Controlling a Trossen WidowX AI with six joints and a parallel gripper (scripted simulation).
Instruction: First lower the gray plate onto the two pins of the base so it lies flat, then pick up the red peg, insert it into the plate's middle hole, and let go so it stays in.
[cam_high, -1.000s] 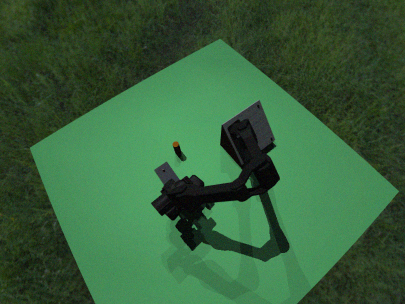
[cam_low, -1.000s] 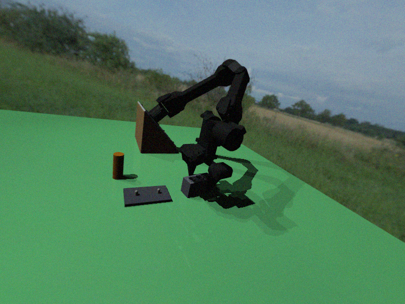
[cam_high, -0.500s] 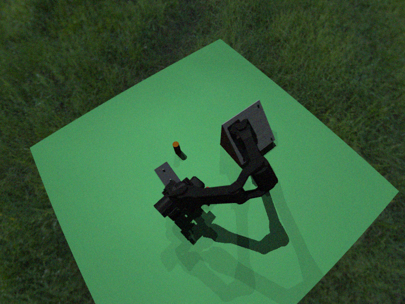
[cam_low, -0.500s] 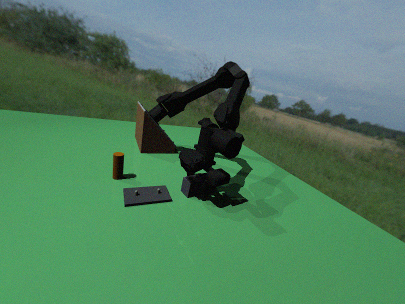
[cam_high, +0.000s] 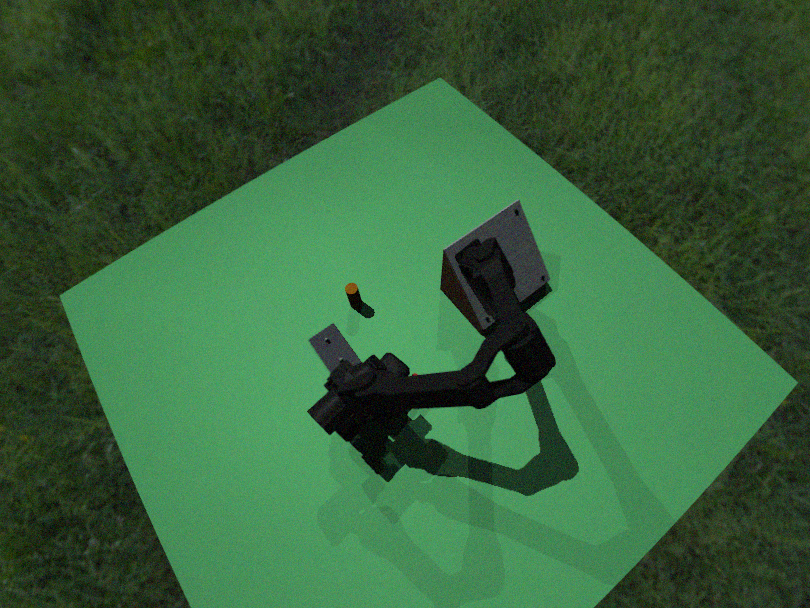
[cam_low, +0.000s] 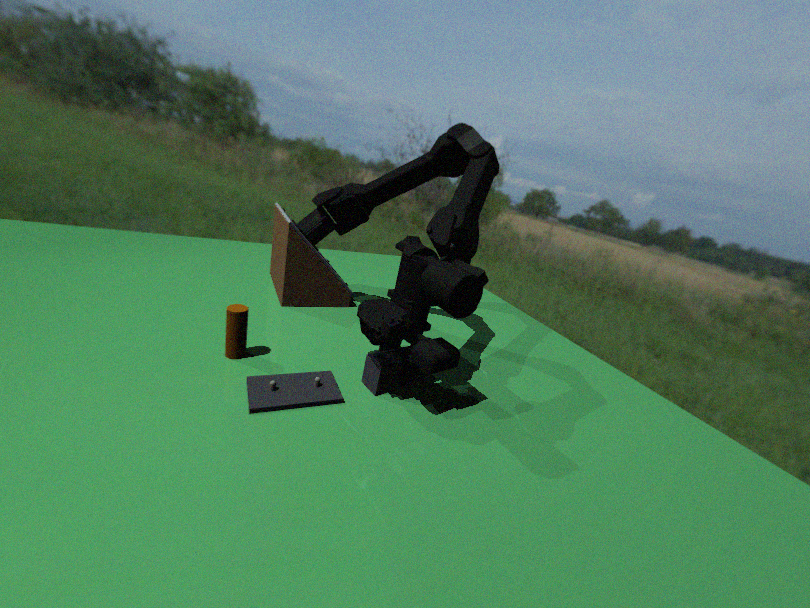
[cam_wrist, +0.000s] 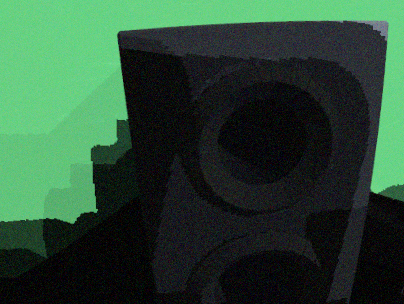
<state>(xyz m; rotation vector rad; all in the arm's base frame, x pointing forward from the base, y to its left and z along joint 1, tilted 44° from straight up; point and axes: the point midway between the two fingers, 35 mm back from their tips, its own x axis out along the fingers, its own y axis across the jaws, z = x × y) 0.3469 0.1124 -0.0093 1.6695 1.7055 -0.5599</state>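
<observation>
Now: gripper tip 1 cm past the base and 15 cm to the left of it. Also, from my gripper tip: red peg 10 cm behind, 3 cm to the left, 3 cm above; orange-topped cylinder 12 cm behind, 22 cm to the right, 3 cm above; gray plate 3 cm above.
</observation>
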